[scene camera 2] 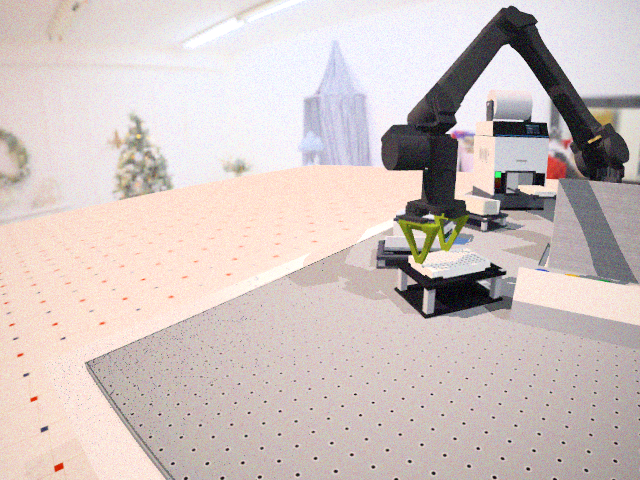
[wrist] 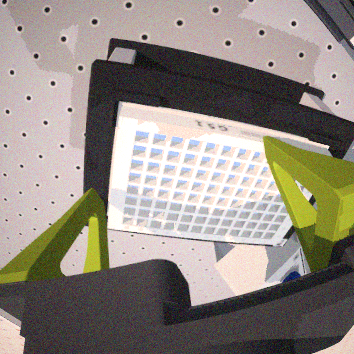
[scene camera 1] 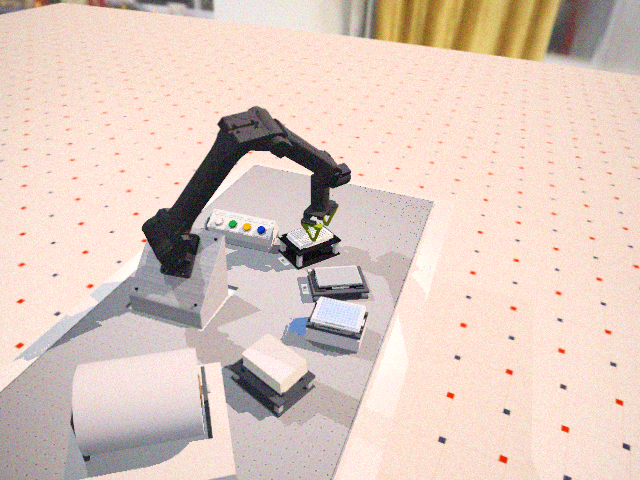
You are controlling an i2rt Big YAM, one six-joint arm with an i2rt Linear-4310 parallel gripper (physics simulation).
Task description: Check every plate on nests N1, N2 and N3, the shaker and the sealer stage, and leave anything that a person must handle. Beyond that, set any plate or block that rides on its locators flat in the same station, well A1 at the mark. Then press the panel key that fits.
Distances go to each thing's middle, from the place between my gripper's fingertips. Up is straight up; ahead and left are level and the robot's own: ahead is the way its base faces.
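Counted from my hand, the white plate (scene camera 1: 334, 313) is 10 mm below, 340 mm to the right and 150 mm ahead. The white cylinder device (scene camera 1: 117, 404) is 320 mm above my hand, 960 mm to the right of it and 10 mm ahead of it.
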